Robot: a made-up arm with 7 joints.
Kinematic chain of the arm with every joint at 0, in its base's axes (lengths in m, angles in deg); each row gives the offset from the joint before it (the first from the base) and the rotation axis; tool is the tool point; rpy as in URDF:
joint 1: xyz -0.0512 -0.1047 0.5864 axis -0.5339 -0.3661 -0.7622
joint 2: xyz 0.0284 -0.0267 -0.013 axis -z
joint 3: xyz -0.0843 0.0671 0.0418 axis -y
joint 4: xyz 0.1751 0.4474 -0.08 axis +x
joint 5: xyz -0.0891 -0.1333 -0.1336 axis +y
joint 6: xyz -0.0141 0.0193 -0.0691 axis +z
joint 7: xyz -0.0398 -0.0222 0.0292 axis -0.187 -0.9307 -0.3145
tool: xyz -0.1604 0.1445 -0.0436 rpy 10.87 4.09 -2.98
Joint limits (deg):
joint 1: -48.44..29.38
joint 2: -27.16..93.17
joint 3: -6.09..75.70
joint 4: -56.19..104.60
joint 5: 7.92..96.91
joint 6: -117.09..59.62
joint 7: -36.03..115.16
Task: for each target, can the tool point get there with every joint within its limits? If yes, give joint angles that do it. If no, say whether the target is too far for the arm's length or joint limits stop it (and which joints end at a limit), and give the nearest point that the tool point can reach.
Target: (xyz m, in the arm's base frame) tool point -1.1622 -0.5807 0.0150
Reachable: no: too far | nearest point -0.6706 -0.0696 0.5023 | short by 0.860 m
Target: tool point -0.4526 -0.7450 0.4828
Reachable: no: joint limits stop it (at a limit: joint 1, joint 2, joint 3) | nearest point -0.3715 -0.2238 0.6035 | short by 0.541 m
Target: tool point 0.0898 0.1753 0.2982
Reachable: yes | joints 8.14 11.22 30.66 -28.67 73.09 -56.34 69.14
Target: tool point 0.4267 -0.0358 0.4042
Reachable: yes | joints -7.11 52.13 68.75 22.22 72.78 -101.46 103.69
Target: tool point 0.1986 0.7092 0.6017
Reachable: yes | joints -20.37 32.36 16.17 91.89 41.64 -39.42 83.58
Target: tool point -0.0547 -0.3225 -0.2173
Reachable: no: joint limits stop it (at a limit: joint 1, joint 2, joint 3, joint 6) | nearest point -0.0575 0.0410 0.1164 | short by 0.493 m
